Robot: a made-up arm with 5 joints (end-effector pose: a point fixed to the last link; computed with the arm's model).
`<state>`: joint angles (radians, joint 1 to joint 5).
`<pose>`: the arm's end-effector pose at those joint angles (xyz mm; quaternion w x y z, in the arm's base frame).
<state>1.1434 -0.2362 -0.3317 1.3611 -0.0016</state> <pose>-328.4 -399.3 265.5 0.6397 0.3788 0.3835 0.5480</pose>
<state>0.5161 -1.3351 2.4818 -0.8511 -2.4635</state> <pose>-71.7 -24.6 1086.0 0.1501 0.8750 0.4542 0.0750</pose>
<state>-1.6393 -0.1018 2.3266 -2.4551 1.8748</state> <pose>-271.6 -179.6 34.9 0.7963 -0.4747 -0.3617 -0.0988</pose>
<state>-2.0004 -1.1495 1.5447 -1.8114 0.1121</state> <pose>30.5 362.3 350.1 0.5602 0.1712 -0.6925 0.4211</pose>
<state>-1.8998 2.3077 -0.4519 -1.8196 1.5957</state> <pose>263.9 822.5 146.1 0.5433 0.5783 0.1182 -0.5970</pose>
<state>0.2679 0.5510 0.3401 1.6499 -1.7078</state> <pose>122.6 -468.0 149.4 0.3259 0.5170 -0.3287 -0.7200</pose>
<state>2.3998 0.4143 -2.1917 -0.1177 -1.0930</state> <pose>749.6 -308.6 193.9 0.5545 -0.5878 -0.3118 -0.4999</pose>
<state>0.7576 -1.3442 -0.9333 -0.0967 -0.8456</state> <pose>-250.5 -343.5 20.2 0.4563 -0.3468 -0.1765 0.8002</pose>
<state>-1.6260 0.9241 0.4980 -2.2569 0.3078</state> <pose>-297.6 465.8 162.2 0.4282 -0.1457 0.6782 -0.5792</pose>
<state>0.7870 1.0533 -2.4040 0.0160 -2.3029</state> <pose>2.9 -998.0 190.6 0.3355 -0.9332 0.1232 -0.0362</pose>
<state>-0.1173 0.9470 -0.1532 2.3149 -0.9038</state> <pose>-114.5 -241.1 335.4 0.0551 -0.9238 -0.0155 0.3787</pose>
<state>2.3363 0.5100 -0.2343 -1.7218 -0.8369</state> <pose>176.4 28.8 179.5 0.0210 0.1991 -0.6238 0.7555</pose>
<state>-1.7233 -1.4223 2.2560 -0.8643 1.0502</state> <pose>-152.8 -83.4 276.6 0.5374 0.0320 0.1566 0.8280</pose>
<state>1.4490 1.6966 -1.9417 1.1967 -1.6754</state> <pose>305.2 -542.3 233.3 0.1573 -0.8507 -0.5011 -0.0194</pose>
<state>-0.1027 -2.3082 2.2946 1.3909 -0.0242</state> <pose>76.1 336.0 482.8 0.3704 -0.2239 -0.8705 0.2343</pose>
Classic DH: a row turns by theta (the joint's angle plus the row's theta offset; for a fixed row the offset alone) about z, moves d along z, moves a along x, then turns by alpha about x. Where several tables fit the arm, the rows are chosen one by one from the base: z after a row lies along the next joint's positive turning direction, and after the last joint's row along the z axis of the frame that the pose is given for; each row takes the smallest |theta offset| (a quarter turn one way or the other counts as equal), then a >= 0, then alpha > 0; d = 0 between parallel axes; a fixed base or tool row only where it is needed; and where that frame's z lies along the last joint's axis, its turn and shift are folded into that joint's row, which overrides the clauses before.
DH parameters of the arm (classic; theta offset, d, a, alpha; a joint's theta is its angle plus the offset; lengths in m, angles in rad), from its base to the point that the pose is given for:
joint 1: -1.5708 0.1903 0.1089 -1.5708
joint 2: 0 -0.322 0.2204 -1.5708
joint 3: 0 -0.0873 -0.2274 1.5708
joint 4: -1.5708 -0.0439 0.1577 1.5708
joint 5: 1.5708 0.0925 0.0182 1.5708
tool (fixed): 0 -0.3884 0 0

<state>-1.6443 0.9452 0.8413 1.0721 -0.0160</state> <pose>-92.9 -11.6 313.6 0.0279 0.5016 -0.5837 -0.6379</pose>
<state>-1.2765 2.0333 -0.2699 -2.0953 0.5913</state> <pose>-239.9 519.1 -82.2 0.7470 0.0957 0.1472 -0.6412</pose>
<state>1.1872 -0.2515 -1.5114 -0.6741 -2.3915</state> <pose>-340.8 -824.2 557.3 0.2197 -0.7870 0.2636 -0.5128</pose>
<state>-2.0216 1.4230 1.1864 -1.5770 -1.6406</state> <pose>-231.4 -115.5 -183.1 0.5328 -0.2285 -0.0578 -0.8128</pose>
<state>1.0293 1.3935 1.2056 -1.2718 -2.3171</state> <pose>428.7 192.2 20.9 0.7751 0.1730 -0.5140 0.3240</pose>
